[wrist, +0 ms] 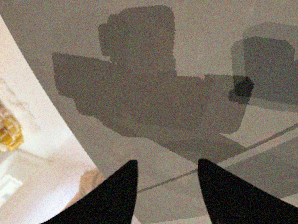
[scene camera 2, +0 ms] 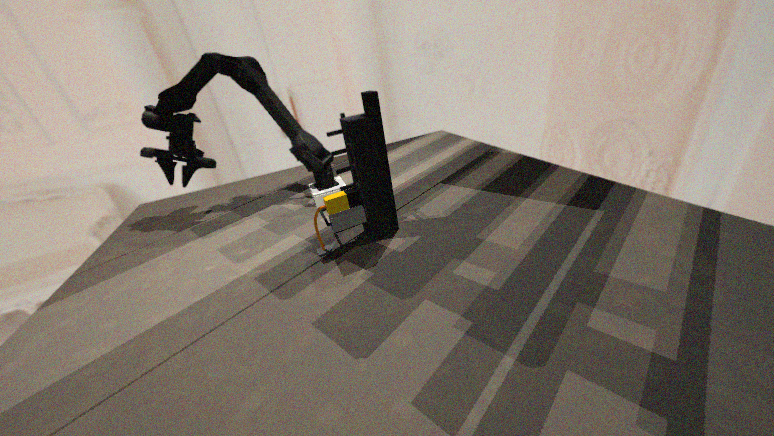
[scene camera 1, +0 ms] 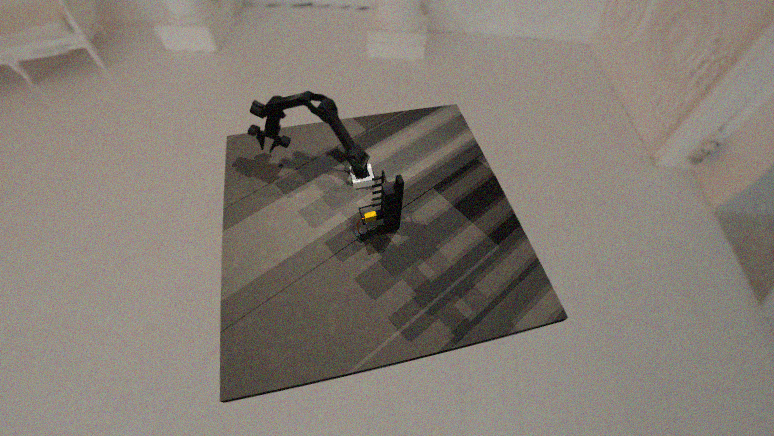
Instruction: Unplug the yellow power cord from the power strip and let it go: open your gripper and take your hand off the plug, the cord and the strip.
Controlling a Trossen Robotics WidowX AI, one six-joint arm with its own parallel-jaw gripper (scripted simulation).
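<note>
Scene camera 2: my gripper (scene camera 2: 178, 186) visible. Wrist view: gripper (wrist: 167, 166) visible.
</note>
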